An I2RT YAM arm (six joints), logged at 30 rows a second.
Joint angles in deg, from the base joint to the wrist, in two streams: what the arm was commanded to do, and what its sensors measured. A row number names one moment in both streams.
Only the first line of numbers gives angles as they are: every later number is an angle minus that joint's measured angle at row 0.
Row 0, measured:
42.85, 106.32, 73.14, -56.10, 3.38, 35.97
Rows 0 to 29, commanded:
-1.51, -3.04, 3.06, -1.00, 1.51, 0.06
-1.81, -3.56, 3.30, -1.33, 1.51, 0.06
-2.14, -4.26, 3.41, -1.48, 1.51, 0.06
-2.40, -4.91, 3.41, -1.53, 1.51, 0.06
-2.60, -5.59, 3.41, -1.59, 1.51, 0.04
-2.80, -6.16, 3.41, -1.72, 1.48, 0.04
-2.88, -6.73, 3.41, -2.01, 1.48, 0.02
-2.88, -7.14, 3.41, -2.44, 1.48, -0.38
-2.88, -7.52, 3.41, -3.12, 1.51, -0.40
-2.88, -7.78, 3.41, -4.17, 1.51, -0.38
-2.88, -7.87, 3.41, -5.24, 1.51, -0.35
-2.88, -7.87, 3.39, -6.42, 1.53, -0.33
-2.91, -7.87, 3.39, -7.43, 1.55, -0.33
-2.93, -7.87, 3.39, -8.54, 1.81, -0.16
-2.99, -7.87, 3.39, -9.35, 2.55, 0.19
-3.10, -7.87, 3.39, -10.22, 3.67, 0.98
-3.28, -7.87, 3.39, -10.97, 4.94, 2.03
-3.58, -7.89, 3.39, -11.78, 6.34, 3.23
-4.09, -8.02, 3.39, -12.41, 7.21, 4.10
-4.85, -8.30, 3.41, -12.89, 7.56, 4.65
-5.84, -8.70, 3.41, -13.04, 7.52, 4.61
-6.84, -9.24, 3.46, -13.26, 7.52, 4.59
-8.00, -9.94, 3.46, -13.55, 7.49, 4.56
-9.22, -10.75, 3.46, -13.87, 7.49, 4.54
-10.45, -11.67, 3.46, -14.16, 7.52, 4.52
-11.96, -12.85, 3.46, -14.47, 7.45, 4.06
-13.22, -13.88, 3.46, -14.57, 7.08, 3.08
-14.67, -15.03, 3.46, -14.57, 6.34, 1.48
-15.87, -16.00, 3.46, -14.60, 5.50, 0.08
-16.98, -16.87, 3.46, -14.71, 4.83, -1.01
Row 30, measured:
-14.80, -12.70, 1.97, -14.51, 5.53, 1.98
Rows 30 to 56, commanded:
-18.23, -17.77, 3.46, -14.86, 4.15, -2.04
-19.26, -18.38, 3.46, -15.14, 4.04, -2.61
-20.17, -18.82, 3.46, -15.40, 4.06, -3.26
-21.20, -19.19, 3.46, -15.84, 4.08, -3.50
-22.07, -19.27, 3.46, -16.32, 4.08, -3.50
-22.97, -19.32, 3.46, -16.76, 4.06, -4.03
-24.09, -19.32, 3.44, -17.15, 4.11, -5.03
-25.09, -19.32, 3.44, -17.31, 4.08, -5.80
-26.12, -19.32, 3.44, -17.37, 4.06, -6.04
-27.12, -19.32, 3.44, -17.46, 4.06, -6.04
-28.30, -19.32, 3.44, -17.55, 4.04, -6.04
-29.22, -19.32, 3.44, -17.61, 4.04, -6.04
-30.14, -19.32, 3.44, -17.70, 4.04, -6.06
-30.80, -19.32, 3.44, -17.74, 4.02, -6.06
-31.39, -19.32, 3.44, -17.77, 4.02, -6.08
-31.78, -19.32, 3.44, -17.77, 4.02, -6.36
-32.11, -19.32, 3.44, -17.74, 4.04, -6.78
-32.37, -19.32, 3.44, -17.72, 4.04, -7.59
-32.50, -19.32, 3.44, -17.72, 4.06, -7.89
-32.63, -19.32, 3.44, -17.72, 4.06, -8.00
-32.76, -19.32, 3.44, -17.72, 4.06, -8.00
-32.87, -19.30, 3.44, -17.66, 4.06, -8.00
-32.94, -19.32, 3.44, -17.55, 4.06, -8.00
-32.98, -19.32, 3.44, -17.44, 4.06, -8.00
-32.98, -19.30, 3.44, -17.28, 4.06, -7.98
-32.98, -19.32, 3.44, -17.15, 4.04, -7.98
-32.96, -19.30, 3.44, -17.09, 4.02, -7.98
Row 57, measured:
-32.44, -18.66, 1.99, -17.44, 4.08, -7.48
